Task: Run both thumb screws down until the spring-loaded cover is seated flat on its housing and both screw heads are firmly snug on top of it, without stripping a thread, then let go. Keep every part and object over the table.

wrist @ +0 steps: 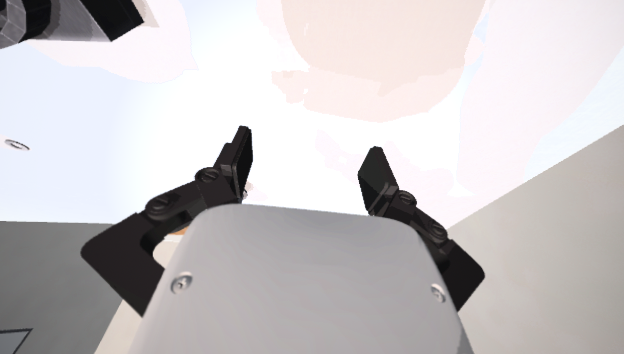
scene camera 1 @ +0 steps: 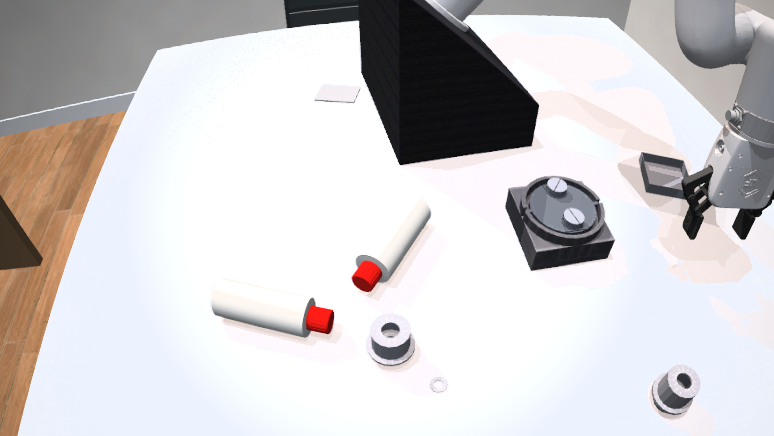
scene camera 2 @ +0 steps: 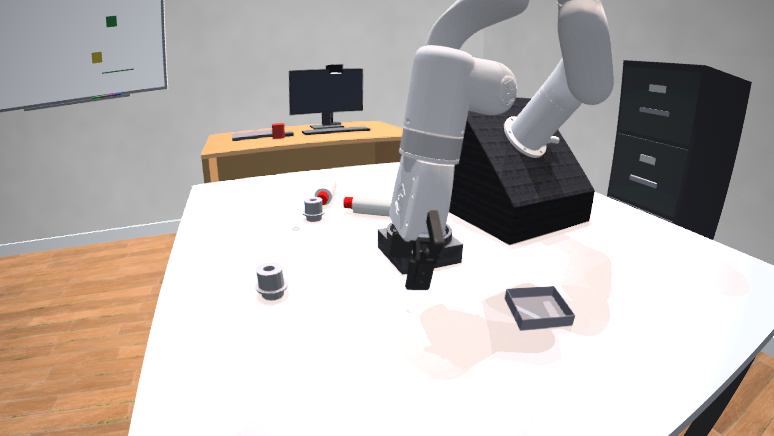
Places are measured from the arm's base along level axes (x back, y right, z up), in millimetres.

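Where they show: gripper, fingertip midpoint: [wrist: 310, 152] [scene camera 1: 713, 233] [scene camera 2: 407, 272]; arm's base, origin of the base link: [scene camera 1: 437, 8] [scene camera 2: 524, 137].
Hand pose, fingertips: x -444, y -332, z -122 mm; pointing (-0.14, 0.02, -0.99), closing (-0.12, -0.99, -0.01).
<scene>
Things, the pixels of their centre, and the offset from my fingertips.
- dark square housing, body centre: [scene camera 1: 559, 219] [scene camera 2: 419, 242] dx +104, dy +201, dz -56 mm
- round grey cover, body centre: [scene camera 1: 562, 211] dx +104, dy +201, dz -42 mm
- small tray, body centre: [scene camera 2: 538, 306] [scene camera 1: 665, 175] dx +205, dy -56, dz -74 mm
- washer, body centre: [scene camera 1: 438, 384] [wrist: 17, 145] dx -115, dy +408, dz -83 mm
- flat plate, body centre: [scene camera 1: 337, 93] dx +508, dy +514, dz -83 mm
The dark square housing [scene camera 1: 568, 254] [scene camera 2: 452, 252] stands on the table, and a corner of it shows at the top left of the wrist view. The round grey cover [scene camera 1: 544, 210] lies inside its raised ring. Two slotted screw heads, one at the back [scene camera 1: 556, 185] and one nearer the front [scene camera 1: 574, 217], stand on the cover. Whether the cover is flat and the heads touch it, I cannot tell. My gripper [scene camera 1: 718, 233] [scene camera 2: 419, 281] [wrist: 310, 152] is open and empty, above the table on the small tray's side of the housing. In scene camera 2 it hides much of the cover and both screws.
A small tray [scene camera 1: 662, 191] [scene camera 2: 548, 323] stands near the gripper. The black arm base [scene camera 1: 465, 108] [scene camera 2: 547, 216] rises behind the housing. Two red-capped bottles [scene camera 1: 262, 307] [scene camera 1: 406, 238], two flanged collars [scene camera 1: 389, 346] [scene camera 1: 674, 392], a washer [scene camera 1: 431, 385] and a flat plate [scene camera 1: 337, 93] lie around.
</scene>
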